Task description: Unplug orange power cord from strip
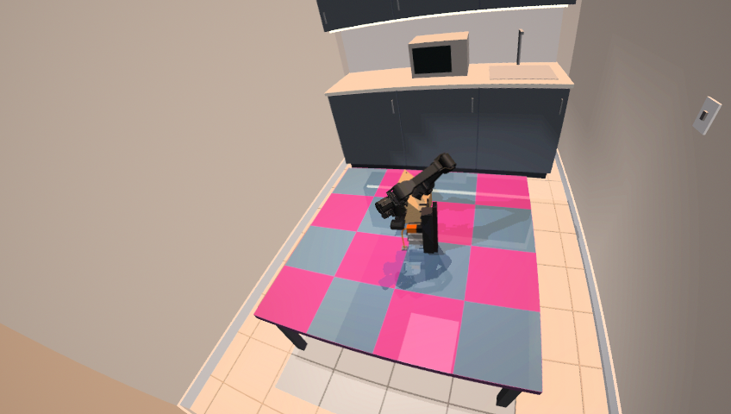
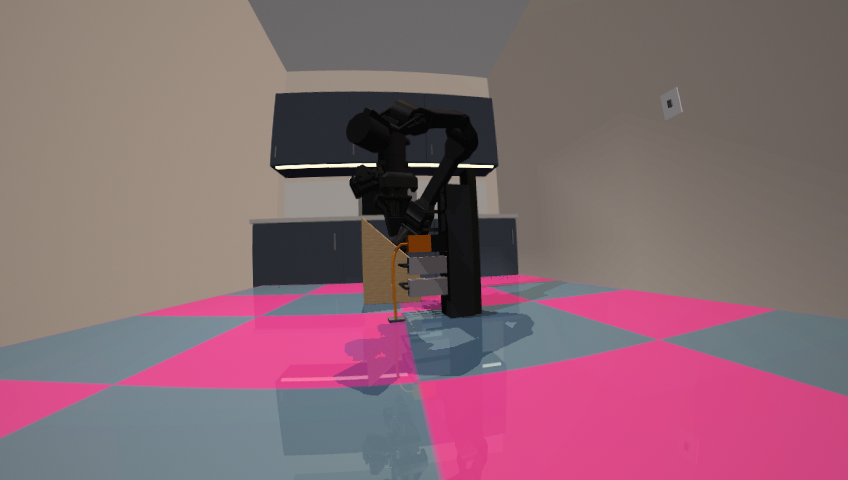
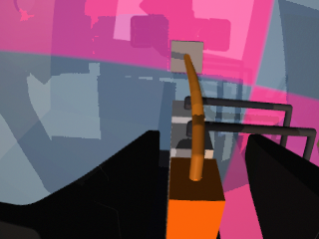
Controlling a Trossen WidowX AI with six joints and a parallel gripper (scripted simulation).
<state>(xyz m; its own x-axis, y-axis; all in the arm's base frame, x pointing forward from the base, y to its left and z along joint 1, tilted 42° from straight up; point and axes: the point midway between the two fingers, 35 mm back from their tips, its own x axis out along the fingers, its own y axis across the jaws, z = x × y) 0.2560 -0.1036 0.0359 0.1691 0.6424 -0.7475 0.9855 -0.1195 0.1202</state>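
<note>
Right now the orange plug is 7 cm to the left of my gripper tip and 1 cm below it.
</note>
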